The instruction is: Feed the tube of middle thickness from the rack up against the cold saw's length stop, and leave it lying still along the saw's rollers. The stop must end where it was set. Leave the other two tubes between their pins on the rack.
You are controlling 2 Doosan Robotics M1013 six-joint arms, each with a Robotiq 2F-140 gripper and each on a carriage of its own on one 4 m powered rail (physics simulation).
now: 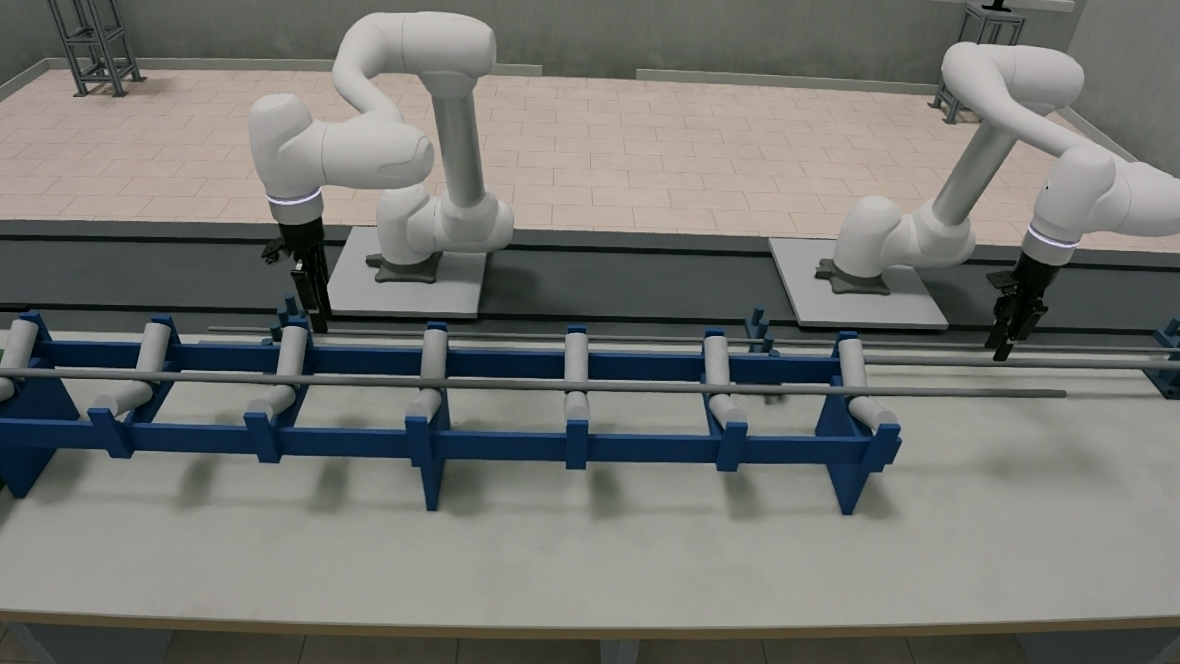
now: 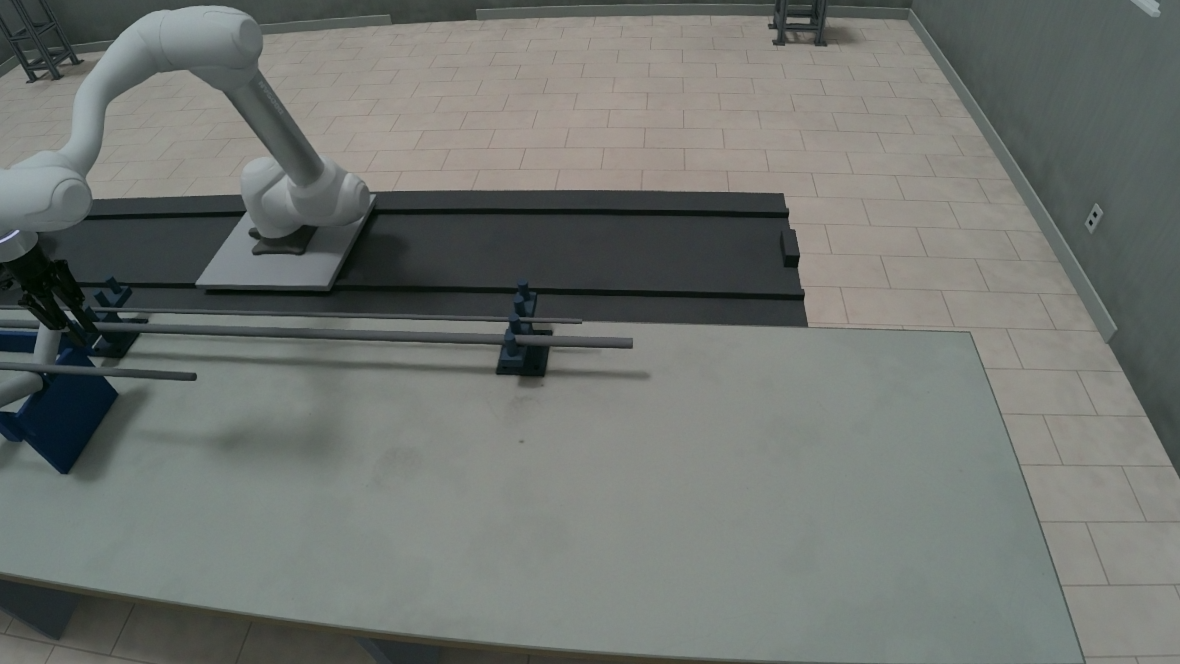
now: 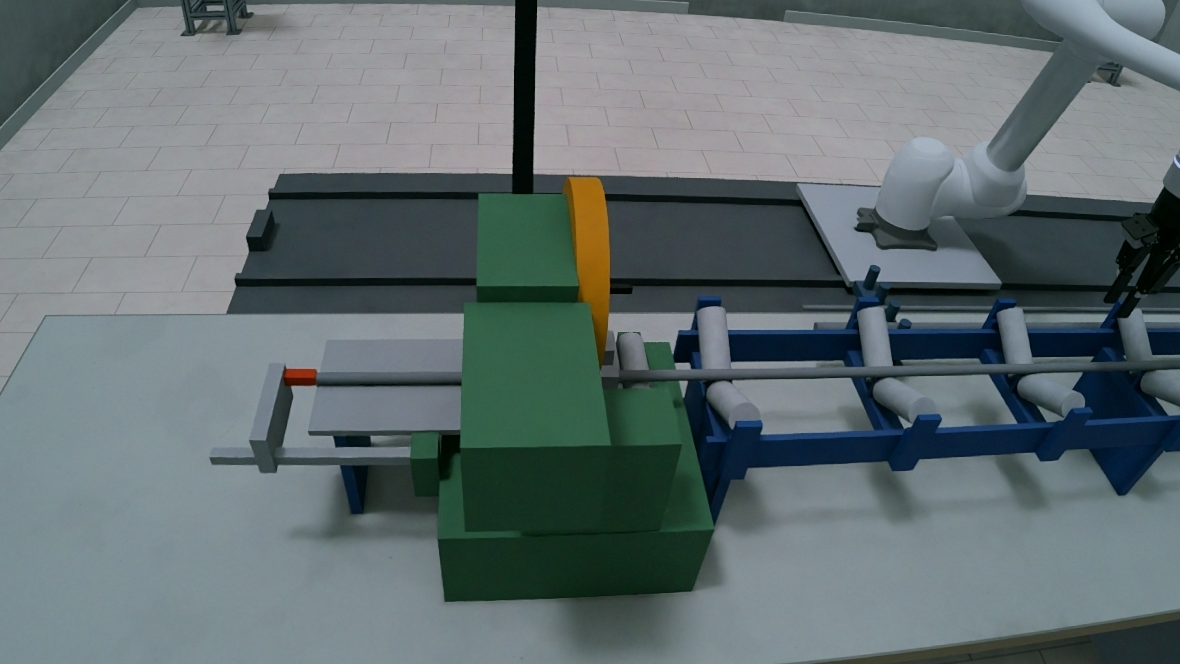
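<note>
The middle tube [image 1: 643, 388] [image 2: 148, 373] [image 3: 825, 372] lies along the saw's rollers [image 1: 575, 363] [image 3: 877, 338] and passes through the cold saw [image 3: 536, 371]. Its far-left end meets the red tip [image 3: 300, 377] of the length stop [image 3: 270, 417], with no gap visible. The thick tube [image 1: 1097, 363] [image 2: 371, 335] and thin tube [image 2: 371, 315] lie on the rack [image 2: 522, 365] behind. My left gripper [image 1: 995, 350] [image 2: 80, 336] looks open, behind the middle tube near the thick one. My right gripper [image 1: 318, 327] [image 3: 1118, 307] looks open, behind the roller frame; neither gripper touches the middle tube.
The blue roller frame [image 1: 651, 448] [image 3: 981, 441] runs beside the green saw, which has an orange guard [image 3: 589, 256]. More rack pins [image 1: 755, 324] stand behind the frame. The carriages [image 1: 470, 301] [image 2: 313, 280] [image 3: 965, 268] stand on the dark rail at the back.
</note>
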